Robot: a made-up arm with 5 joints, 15 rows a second.
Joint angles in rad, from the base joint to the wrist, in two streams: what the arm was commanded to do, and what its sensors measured. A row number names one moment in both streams.
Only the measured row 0 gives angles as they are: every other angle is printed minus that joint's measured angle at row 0.
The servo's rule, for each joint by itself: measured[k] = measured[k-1] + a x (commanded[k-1-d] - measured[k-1]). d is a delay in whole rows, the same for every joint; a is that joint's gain. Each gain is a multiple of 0.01, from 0.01 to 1. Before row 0 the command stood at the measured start. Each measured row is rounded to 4 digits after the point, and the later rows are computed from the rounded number. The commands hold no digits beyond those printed.
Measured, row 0:
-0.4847, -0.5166, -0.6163, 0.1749, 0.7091
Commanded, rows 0 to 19:
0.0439, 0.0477, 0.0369, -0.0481, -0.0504
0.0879, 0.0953, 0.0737, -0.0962, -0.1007
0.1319, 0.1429, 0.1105, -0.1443, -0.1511
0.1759, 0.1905, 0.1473, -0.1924, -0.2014
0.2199, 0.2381, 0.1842, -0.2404, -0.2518
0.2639, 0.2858, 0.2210, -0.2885, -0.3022
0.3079, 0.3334, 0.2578, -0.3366, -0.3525
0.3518, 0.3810, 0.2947, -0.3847, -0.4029
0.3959, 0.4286, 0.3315, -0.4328, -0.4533
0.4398, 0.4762, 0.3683, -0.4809, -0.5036
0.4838, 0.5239, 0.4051, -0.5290, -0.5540
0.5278, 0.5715, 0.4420, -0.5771, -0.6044
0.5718, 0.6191, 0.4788, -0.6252, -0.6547
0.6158, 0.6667, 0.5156, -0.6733, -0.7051
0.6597, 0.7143, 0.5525, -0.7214, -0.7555
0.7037, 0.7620, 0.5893, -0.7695, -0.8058
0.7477, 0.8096, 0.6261, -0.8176, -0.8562
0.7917, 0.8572, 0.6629, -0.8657, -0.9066
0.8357, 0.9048, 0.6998, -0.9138, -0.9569
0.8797, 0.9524, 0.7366, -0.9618, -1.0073
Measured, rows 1 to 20:
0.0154, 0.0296, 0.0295, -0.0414, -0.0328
0.0408, 0.0703, 0.0649, -0.0885, -0.0769
0.0727, 0.1153, 0.1014, -0.1365, -0.1251
0.1088, 0.1619, 0.1381, -0.1846, -0.1747
0.1477, 0.2091, 0.1750, -0.2326, -0.2248
0.1884, 0.2567, 0.2118, -0.2807, -0.2751
0.2302, 0.3043, 0.2486, -0.3288, -0.3254
0.2728, 0.3519, 0.2855, -0.3769, -0.3758
0.3159, 0.3995, 0.3223, -0.4250, -0.4262
0.3593, 0.4471, 0.3591, -0.4731, -0.4765
0.4029, 0.4947, 0.3959, -0.5212, -0.5269
0.4466, 0.5423, 0.4328, -0.5693, -0.5773
0.4904, 0.5899, 0.4696, -0.6174, -0.6276
0.5343, 0.6375, 0.5064, -0.6655, -0.6780
0.5782, 0.6851, 0.5433, -0.7136, -0.7284
0.6221, 0.7328, 0.5801, -0.7617, -0.7787
0.6661, 0.7804, 0.6169, -0.8098, -0.8291
0.7101, 0.8280, 0.6537, -0.8579, -0.8795
0.7541, 0.8756, 0.6906, -0.9060, -0.9298
0.7981, 0.9232, 0.7274, -0.9540, -0.9802
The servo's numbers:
d 0
a 0.35 0.62 0.80 0.86 0.65

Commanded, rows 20 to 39:
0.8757, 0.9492, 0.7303, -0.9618, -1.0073
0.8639, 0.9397, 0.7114, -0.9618, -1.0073
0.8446, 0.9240, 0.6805, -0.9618, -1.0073
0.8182, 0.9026, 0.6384, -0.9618, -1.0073
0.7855, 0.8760, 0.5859, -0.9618, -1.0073
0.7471, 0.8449, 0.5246, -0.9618, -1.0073
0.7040, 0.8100, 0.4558, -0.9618, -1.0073
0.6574, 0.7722, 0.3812, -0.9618, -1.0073
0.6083, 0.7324, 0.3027, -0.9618, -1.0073
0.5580, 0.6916, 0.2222, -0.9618, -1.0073
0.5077, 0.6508, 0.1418, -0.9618, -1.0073
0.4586, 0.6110, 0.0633, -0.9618, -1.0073
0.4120, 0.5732, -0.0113, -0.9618, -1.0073
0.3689, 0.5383, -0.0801, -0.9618, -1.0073
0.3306, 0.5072, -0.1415, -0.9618, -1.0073
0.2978, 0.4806, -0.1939, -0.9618, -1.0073
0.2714, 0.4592, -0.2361, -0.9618, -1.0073
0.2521, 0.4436, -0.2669, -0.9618, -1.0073
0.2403, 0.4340, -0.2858, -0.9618, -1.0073
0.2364, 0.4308, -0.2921, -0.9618, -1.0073
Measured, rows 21 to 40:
0.8253, 0.9393, 0.7297, -0.9607, -0.9978
0.8388, 0.9395, 0.7151, -0.9616, -1.0040
0.8408, 0.9299, 0.6874, -0.9618, -1.0061
0.8329, 0.9130, 0.6482, -0.9618, -1.0069
0.8163, 0.8901, 0.5984, -0.9618, -1.0072
0.7921, 0.8621, 0.5394, -0.9618, -1.0073
0.7613, 0.8298, 0.4725, -0.9618, -1.0073
0.7249, 0.7941, 0.3995, -0.9618, -1.0073
0.6841, 0.7558, 0.3221, -0.9618, -1.0073
0.6400, 0.7160, 0.2422, -0.9618, -1.0073
0.5937, 0.6756, 0.1619, -0.9618, -1.0073
0.5464, 0.6355, 0.0830, -0.9618, -1.0073
0.4994, 0.5969, 0.0076, -0.9618, -1.0073
0.4537, 0.5606, -0.0626, -0.9618, -1.0073
0.4106, 0.5275, -0.1257, -0.9618, -1.0073
0.3711, 0.4984, -0.1803, -0.9618, -1.0073
0.3362, 0.4741, -0.2249, -0.9618, -1.0073
0.3068, 0.4552, -0.2585, -0.9618, -1.0073
0.2835, 0.4421, -0.2803, -0.9618, -1.0073
0.2670, 0.4351, -0.2897, -0.9618, -1.0073

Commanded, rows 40 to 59:
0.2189, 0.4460, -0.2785, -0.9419, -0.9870
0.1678, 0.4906, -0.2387, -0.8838, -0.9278
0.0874, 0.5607, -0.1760, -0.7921, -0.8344
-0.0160, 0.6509, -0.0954, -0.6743, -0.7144
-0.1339, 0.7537, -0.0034, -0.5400, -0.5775
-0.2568, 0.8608, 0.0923, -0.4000, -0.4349
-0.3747, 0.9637, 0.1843, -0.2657, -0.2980
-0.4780, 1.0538, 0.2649, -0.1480, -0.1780
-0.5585, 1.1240, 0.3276, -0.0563, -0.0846
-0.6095, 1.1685, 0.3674, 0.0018, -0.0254
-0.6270, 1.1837, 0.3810, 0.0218, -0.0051
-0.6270, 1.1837, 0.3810, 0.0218, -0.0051
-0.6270, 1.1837, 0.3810, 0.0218, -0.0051
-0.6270, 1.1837, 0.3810, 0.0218, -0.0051
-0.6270, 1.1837, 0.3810, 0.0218, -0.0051
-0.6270, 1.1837, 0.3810, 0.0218, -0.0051
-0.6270, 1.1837, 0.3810, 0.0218, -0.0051
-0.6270, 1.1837, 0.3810, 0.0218, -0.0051
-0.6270, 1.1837, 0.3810, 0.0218, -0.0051
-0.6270, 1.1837, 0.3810, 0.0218, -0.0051
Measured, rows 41 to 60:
0.2502, 0.4419, -0.2807, -0.9447, -0.9941
0.2214, 0.4721, -0.2471, -0.8923, -0.9510
0.1745, 0.5270, -0.1902, -0.8061, -0.8752
0.1078, 0.6038, -0.1144, -0.6928, -0.7707
0.0232, 0.6967, -0.0256, -0.5614, -0.6451
-0.0748, 0.7984, 0.0687, -0.4226, -0.5085
-0.1798, 0.9009, 0.1612, -0.2877, -0.3717
-0.2842, 0.9957, 0.2442, -0.1676, -0.2458
-0.3802, 1.0752, 0.3109, -0.0719, -0.1410
-0.4605, 1.1330, 0.3561, -0.0085, -0.0659
-0.5188, 1.1644, 0.3760, 0.0176, -0.0264
-0.5567, 1.1764, 0.3800, 0.0212, -0.0126
-0.5813, 1.1809, 0.3808, 0.0217, -0.0077
-0.5973, 1.1826, 0.3810, 0.0218, -0.0060
-0.6077, 1.1833, 0.3810, 0.0218, -0.0054
-0.6145, 1.1835, 0.3810, 0.0218, -0.0052
-0.6189, 1.1836, 0.3810, 0.0218, -0.0051
-0.6217, 1.1837, 0.3810, 0.0218, -0.0051
-0.6236, 1.1837, 0.3810, 0.0218, -0.0051
-0.6248, 1.1837, 0.3810, 0.0218, -0.0051

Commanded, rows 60 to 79:
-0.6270, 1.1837, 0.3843, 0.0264, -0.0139
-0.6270, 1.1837, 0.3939, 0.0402, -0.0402
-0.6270, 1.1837, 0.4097, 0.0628, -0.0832
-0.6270, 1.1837, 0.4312, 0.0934, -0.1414
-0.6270, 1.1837, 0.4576, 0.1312, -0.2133
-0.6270, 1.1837, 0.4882, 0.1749, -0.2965
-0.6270, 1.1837, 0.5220, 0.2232, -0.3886
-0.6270, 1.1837, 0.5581, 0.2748, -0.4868
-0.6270, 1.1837, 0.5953, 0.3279, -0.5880
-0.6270, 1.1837, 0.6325, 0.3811, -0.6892
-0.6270, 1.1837, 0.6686, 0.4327, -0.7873
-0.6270, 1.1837, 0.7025, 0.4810, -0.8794
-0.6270, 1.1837, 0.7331, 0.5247, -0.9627
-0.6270, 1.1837, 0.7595, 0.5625, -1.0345
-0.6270, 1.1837, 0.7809, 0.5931, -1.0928
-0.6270, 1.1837, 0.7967, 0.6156, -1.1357
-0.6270, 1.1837, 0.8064, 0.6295, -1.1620
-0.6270, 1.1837, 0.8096, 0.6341, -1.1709
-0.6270, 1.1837, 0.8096, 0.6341, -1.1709
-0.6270, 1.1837, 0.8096, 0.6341, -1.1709
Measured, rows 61 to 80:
-0.6256, 1.1837, 0.3836, 0.0258, -0.0108
-0.6261, 1.1837, 0.3918, 0.0382, -0.0299
-0.6264, 1.1837, 0.4061, 0.0594, -0.0645
-0.6266, 1.1837, 0.4262, 0.0886, -0.1145
-0.6267, 1.1837, 0.4513, 0.1252, -0.1787
-0.6268, 1.1837, 0.4808, 0.1679, -0.2553
-0.6269, 1.1837, 0.5138, 0.2155, -0.3419
-0.6269, 1.1837, 0.5492, 0.2665, -0.4361
-0.6269, 1.1837, 0.5861, 0.3193, -0.5348
-0.6269, 1.1837, 0.6232, 0.3724, -0.6352
-0.6269, 1.1837, 0.6595, 0.4243, -0.7341
-0.6269, 1.1837, 0.6939, 0.4731, -0.8285
-0.6269, 1.1837, 0.7253, 0.5175, -0.9157
-0.6269, 1.1837, 0.7527, 0.5562, -0.9929
-0.6269, 1.1837, 0.7753, 0.5879, -1.0578
-0.6269, 1.1837, 0.7924, 0.6117, -1.1084
-0.6269, 1.1837, 0.8036, 0.6270, -1.1432
-0.6269, 1.1837, 0.8084, 0.6331, -1.1612
-0.6269, 1.1837, 0.8094, 0.6340, -1.1675
-0.6269, 1.1837, 0.8096, 0.6341, -1.1697

